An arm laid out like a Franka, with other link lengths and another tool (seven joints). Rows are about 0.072 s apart.
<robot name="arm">
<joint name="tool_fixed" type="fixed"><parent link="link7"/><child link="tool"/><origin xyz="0.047 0.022 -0.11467" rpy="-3.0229 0 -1.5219"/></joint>
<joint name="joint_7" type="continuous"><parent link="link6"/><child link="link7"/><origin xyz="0.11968 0 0"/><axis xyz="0 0 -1"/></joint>
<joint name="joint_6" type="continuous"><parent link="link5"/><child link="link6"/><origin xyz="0 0 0"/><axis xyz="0 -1 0"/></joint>
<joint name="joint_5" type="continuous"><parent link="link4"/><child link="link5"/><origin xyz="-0.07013 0 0.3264"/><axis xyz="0 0 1"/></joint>
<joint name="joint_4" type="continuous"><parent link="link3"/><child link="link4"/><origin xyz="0.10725 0 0"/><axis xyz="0 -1 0"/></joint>
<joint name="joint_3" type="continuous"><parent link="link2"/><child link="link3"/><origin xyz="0 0 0.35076"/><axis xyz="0 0 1"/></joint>
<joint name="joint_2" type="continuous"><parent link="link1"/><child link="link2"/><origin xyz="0 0 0"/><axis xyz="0 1 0"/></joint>
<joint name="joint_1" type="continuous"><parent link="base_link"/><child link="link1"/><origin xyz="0 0 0.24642"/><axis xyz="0 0 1"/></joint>
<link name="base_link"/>
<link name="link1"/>
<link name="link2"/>
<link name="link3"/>
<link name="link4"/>
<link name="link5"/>
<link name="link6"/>
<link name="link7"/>
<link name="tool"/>
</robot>
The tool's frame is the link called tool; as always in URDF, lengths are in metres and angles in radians. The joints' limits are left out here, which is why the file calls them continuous.
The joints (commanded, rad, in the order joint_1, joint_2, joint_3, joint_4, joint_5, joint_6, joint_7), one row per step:
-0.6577 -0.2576 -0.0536 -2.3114 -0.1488 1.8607 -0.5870
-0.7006 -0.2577 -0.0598 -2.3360 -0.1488 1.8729 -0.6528
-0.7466 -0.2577 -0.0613 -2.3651 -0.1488 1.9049 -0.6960
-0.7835 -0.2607 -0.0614 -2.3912 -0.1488 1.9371 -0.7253
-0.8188 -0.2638 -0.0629 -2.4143 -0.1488 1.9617 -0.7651
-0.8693 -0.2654 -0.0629 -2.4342 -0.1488 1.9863 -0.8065
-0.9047 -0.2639 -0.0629 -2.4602 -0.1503 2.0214 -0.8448
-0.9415 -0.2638 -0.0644 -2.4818 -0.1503 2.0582 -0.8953
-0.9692 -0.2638 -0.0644 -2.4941 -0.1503 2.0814 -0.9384
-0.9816 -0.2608 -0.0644 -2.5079 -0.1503 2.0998 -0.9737
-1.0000 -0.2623 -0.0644 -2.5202 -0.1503 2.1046 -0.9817
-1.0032 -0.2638 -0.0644 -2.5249 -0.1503 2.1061 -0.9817
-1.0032 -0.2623 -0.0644 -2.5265 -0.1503 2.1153 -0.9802
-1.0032 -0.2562 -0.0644 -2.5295 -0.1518 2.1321 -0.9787
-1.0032 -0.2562 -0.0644 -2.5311 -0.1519 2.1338 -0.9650
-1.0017 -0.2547 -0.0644 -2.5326 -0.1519 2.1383 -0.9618
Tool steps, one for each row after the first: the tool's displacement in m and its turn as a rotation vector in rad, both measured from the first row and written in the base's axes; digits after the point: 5 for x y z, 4 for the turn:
-0.01777 -0.01132 -0.00885 0.0253 0.0054 0.0169
-0.03364 -0.02284 -0.01741 0.0352 -0.0007 0.0156
-0.04632 -0.03103 -0.02334 0.0370 -0.0104 0.0113
-0.05977 -0.03794 -0.02869 0.0438 -0.0175 0.0165
-0.07725 -0.04892 -0.03329 0.0487 -0.0259 0.0095
-0.08999 -0.05475 -0.04061 0.0514 -0.0340 0.0167
-0.10339 -0.06122 -0.04510 0.0507 -0.0483 0.0325
-0.11325 -0.06566 -0.04728 0.0506 -0.0581 0.0500
-0.11839 -0.06574 -0.05188 0.0567 -0.0620 0.0744
-0.12614 -0.06712 -0.05562 0.0634 -0.0605 0.0642
-0.12780 -0.06673 -0.05672 0.0649 -0.0601 0.0612
-0.12715 -0.06743 -0.05700 0.0596 -0.0634 0.0609
-0.12595 -0.06882 -0.05898 0.0528 -0.0668 0.0625
-0.12574 -0.06921 -0.05953 0.0501 -0.0663 0.0493
-0.12493 -0.06916 -0.06028 0.0484 -0.0671 0.0482

